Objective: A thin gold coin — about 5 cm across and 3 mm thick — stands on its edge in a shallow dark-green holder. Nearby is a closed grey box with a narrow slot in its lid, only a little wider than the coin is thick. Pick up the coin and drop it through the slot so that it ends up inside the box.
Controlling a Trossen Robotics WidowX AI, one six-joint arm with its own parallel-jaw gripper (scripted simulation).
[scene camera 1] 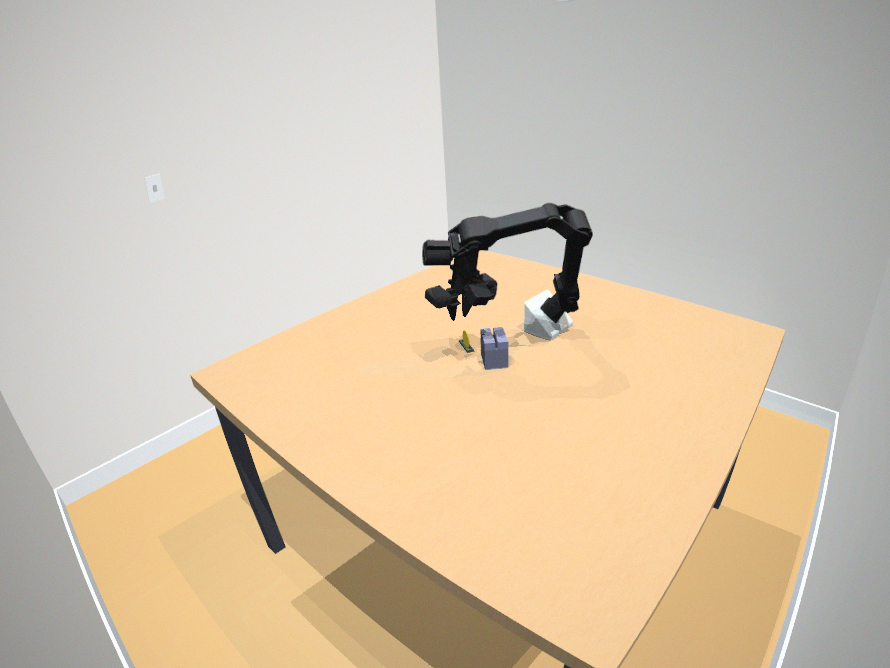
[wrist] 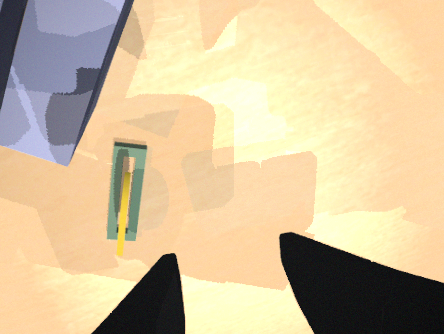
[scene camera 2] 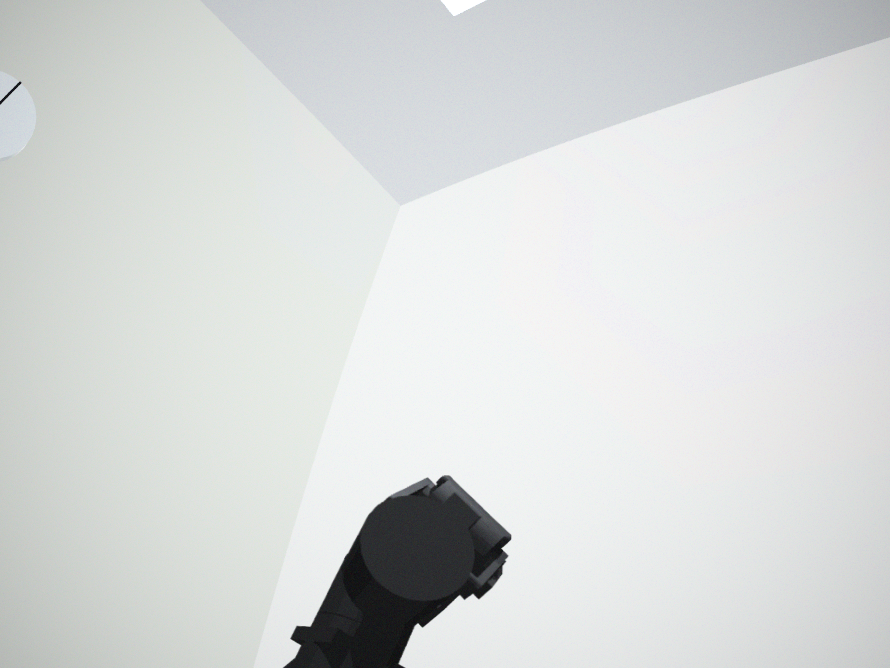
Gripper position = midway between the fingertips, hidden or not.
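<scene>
You'd see my gripper (scene camera 1: 458,318) here, and it's there in the wrist view (wrist: 229,256) too.
</scene>
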